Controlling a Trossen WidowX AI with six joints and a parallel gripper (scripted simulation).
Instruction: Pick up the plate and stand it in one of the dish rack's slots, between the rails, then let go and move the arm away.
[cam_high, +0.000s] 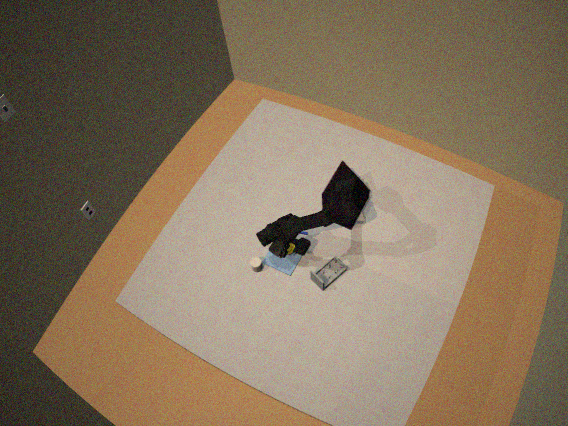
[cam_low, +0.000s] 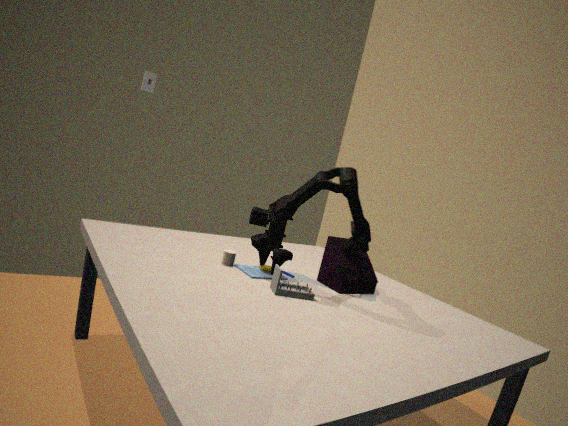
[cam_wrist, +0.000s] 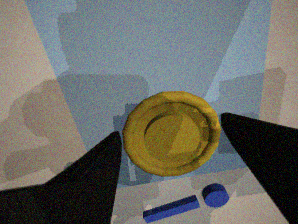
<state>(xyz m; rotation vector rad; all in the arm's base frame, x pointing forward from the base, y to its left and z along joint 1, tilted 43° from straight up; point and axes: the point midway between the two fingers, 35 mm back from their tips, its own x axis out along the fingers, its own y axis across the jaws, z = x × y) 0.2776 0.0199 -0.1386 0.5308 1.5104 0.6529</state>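
Now: gripper tip 1 cm short of the grey dish rack, 20 cm to the right of it and 1 cm below it. The rest, counted from my gripper tip: white cup: 13 cm ahead, 6 cm to the right, 2 cm above; blue spoon: 9 cm behind, 2 cm to the right; yellow plate: 1 cm above.
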